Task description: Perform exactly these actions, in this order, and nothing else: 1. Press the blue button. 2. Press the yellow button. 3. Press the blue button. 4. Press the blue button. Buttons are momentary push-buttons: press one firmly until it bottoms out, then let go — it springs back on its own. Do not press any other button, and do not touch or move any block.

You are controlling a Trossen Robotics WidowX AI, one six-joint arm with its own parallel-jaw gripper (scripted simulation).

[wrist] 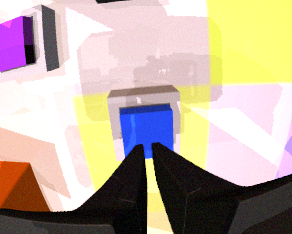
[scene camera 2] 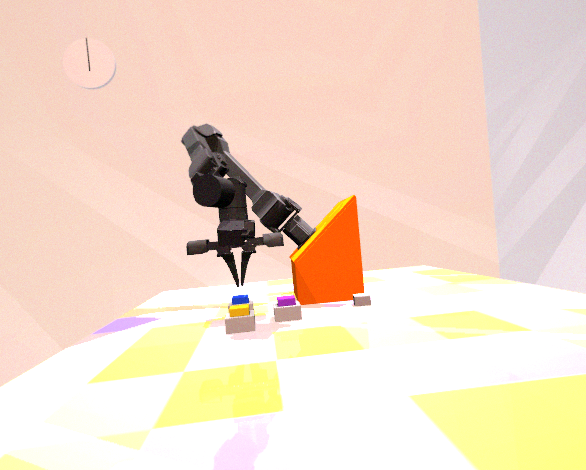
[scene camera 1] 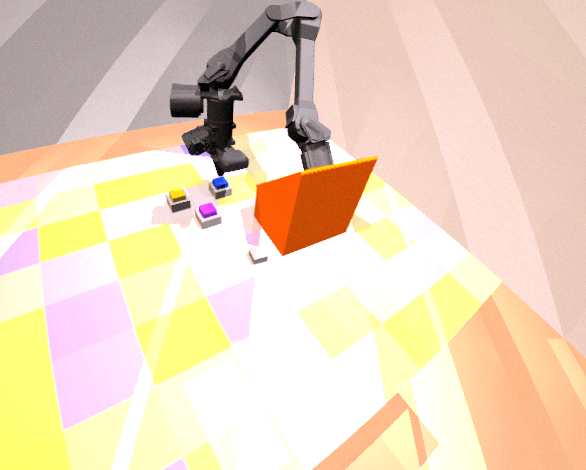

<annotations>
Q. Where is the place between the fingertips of my gripper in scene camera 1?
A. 220, 175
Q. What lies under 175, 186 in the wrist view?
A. My gripper.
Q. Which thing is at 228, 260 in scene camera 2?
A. My gripper.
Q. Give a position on a blue button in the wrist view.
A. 144, 125
</annotations>
